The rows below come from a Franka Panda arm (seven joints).
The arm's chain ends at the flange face. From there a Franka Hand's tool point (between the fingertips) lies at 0.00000 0.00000 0.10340 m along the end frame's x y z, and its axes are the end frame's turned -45 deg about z.
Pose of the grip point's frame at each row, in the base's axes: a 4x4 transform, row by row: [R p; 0 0 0 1], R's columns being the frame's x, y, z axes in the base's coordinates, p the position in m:
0.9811 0.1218 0.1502 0.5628; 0.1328 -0.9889 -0.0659 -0.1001; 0.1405 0.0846 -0.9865 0.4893; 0 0 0 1
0.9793 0.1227 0.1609 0.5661; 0.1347 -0.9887 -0.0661 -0.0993; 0.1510 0.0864 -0.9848 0.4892; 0 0 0 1
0.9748 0.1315 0.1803 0.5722; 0.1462 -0.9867 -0.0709 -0.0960; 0.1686 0.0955 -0.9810 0.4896; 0 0 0 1
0.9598 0.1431 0.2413 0.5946; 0.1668 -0.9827 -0.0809 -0.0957; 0.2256 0.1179 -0.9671 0.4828; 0 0 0 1
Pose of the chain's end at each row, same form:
0.7799 -0.6076 0.1502 0.5473; -0.6054 -0.7932 -0.0659 -0.0933; 0.1592 -0.0395 -0.9865 0.5913; 0 0 0 1
0.7792 -0.6057 0.1609 0.5495; -0.6039 -0.7944 -0.0661 -0.0925; 0.1679 -0.0457 -0.9848 0.5910; 0 0 0 1
0.7823 -0.5963 0.1803 0.5536; -0.5943 -0.8011 -0.0709 -0.0887; 0.1867 -0.0517 -0.9810 0.5910; 0 0 0 1
0.7799 -0.5775 0.2413 0.5696; -0.5769 -0.8128 -0.0809 -0.0873; 0.2429 -0.0762 -0.9671 0.5828; 0 0 0 1

